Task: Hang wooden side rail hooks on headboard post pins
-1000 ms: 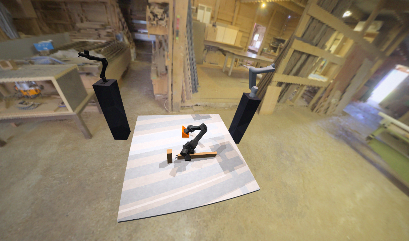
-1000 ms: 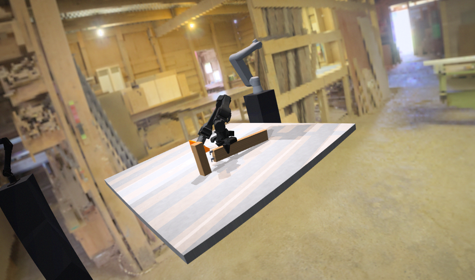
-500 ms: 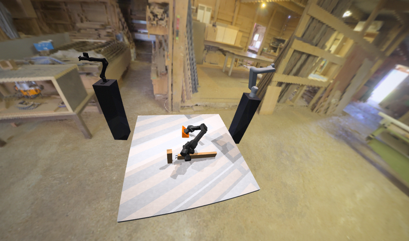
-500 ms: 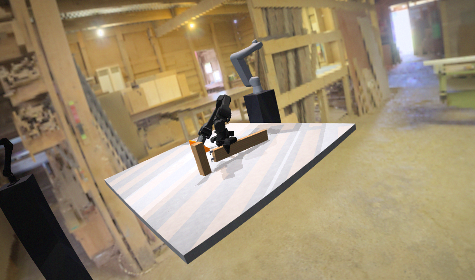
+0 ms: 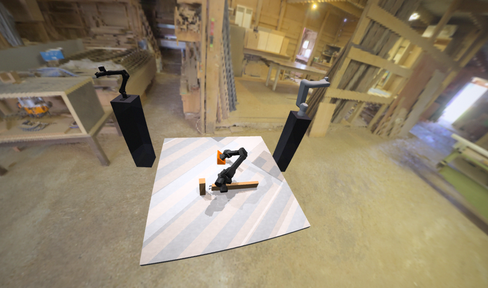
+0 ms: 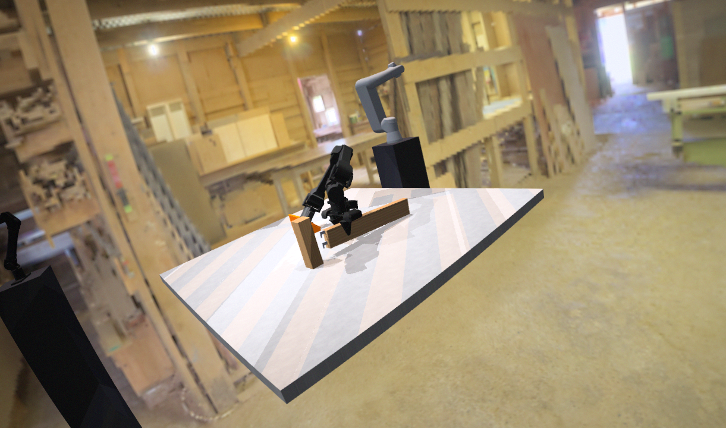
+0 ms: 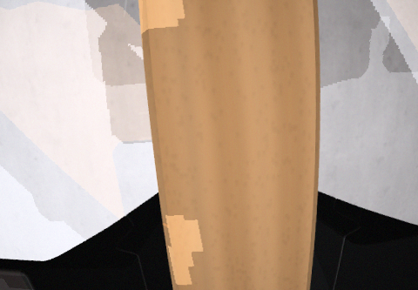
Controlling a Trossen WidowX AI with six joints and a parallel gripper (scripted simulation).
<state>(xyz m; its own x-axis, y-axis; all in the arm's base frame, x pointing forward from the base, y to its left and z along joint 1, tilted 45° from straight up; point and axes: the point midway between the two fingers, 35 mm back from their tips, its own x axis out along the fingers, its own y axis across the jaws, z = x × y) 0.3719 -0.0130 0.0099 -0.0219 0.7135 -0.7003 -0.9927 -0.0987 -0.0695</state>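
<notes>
Now: the headboard post 17 cm to the right of my gripper tip, 4 cm above it and 2 cm ahead of it.
</notes>
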